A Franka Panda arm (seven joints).
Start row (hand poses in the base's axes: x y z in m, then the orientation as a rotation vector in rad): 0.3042, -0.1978, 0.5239, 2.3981, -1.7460, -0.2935
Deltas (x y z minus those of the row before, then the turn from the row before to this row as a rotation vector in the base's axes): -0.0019, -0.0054, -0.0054, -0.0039, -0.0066, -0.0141; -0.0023, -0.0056, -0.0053, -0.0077, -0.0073, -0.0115; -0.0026, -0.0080, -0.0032, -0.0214, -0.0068, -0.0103; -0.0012, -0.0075, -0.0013, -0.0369, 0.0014, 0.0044; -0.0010, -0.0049, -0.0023, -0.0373, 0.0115, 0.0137; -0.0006, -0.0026, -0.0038, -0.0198, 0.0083, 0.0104; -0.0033, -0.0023, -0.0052, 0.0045, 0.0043, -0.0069; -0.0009, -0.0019, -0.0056, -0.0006, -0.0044, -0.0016; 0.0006, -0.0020, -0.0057, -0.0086, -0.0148, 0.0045; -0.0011, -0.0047, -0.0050, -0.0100, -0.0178, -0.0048
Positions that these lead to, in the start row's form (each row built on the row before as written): 0.3023, -0.2032, 0.5185, 2.3877, -1.7653, -0.2840; 0.3000, -0.2088, 0.5132, 2.3771, -1.7805, -0.2698; 0.2974, -0.2168, 0.5100, 2.3577, -1.7899, -0.2430; 0.2962, -0.2243, 0.5087, 2.3355, -1.7729, -0.2092; 0.2952, -0.2292, 0.5064, 2.3153, -1.7399, -0.1855; 0.2946, -0.2318, 0.5026, 2.3059, -1.7177, -0.1750; 0.2913, -0.2341, 0.4974, 2.3014, -1.7251, -0.1852; 0.2904, -0.2360, 0.4918, 2.3018, -1.7289, -0.1800; 0.2910, -0.2380, 0.4861, 2.3065, -1.7280, -0.1548; 0.2899, -0.2427, 0.4811, 2.3037, -1.7390, -0.1266
